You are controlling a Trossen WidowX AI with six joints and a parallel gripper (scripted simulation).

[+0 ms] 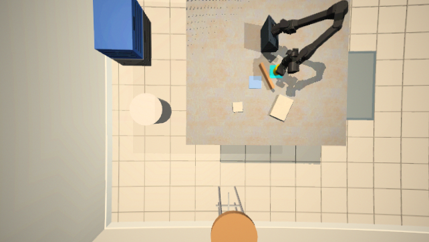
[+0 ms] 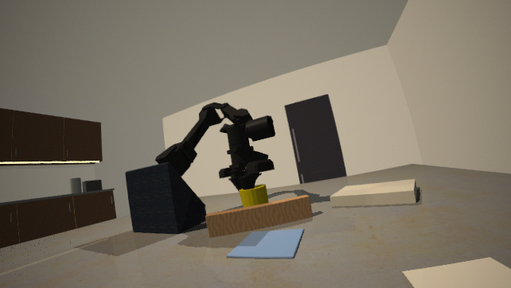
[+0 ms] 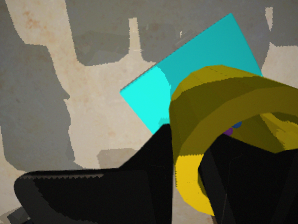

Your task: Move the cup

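My gripper tip is 20 mm short of the yellow cup and 10 mm to the left of it. From my gripper tip the other things lie so: light blue pad: 130 mm ahead, 170 mm to the right, 50 mm below; then cyan pad: 30 mm ahead, 10 mm to the right, 50 mm below; then wooden bar: 80 mm ahead, 90 mm to the right, 30 mm below.
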